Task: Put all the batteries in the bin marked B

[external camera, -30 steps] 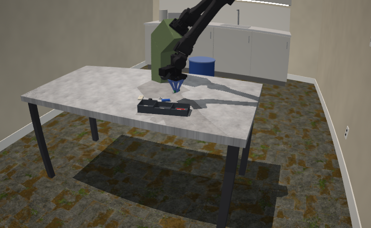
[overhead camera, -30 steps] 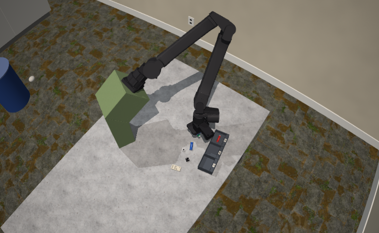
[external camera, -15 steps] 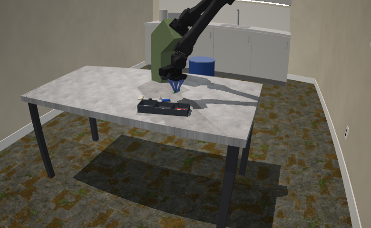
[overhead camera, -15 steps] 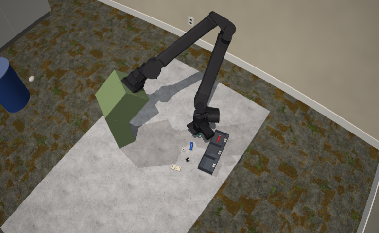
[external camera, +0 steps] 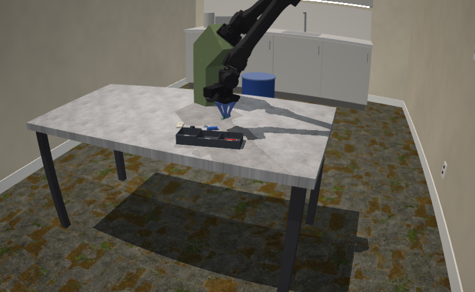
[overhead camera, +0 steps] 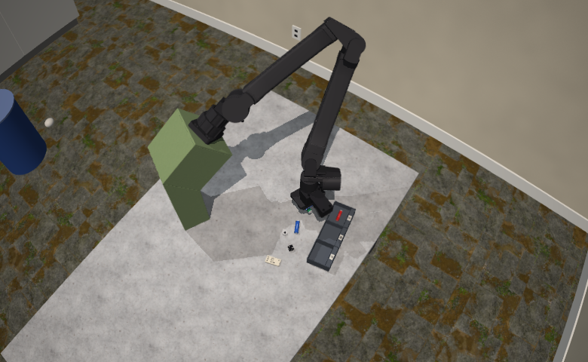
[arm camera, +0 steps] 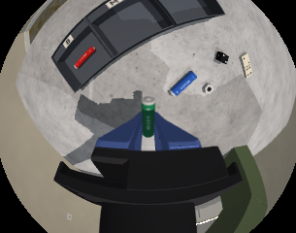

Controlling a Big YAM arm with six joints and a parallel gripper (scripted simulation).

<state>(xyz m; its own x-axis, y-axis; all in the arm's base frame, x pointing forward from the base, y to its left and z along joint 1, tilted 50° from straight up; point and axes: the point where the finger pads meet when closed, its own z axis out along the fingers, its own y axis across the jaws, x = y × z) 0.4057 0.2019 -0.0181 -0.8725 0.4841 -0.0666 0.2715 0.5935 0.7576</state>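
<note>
The green battery is right at my hand. The rest, counted from my hand: white ring-shaped piece 100 mm to the right, 70 mm below, 10 mm behind; red battery 100 mm ahead, 70 mm to the left, 60 mm below; blue battery 60 mm to the right, 60 mm below, 10 mm ahead.
</note>
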